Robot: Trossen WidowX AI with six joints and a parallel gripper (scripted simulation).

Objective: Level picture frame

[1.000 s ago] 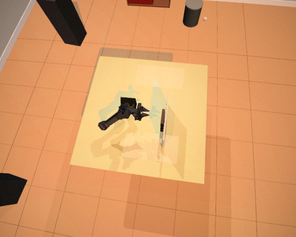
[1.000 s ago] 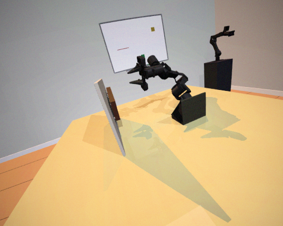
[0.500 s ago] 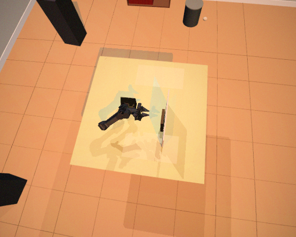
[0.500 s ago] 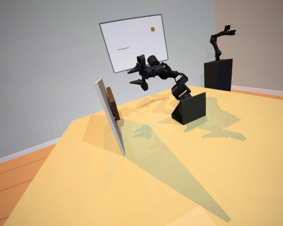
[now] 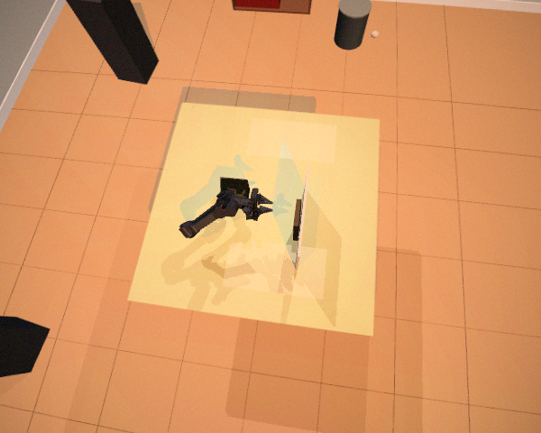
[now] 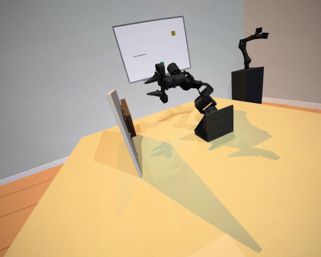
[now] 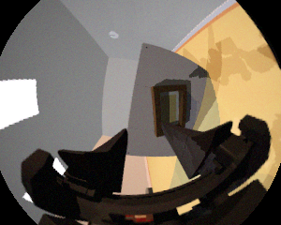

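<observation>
Right now the brown picture frame is 130 mm ahead of my gripper tip and 110 mm below it. Also, from my gripper tip: upright wall panel: 140 mm ahead, 20 mm to the left, 120 mm below.
</observation>
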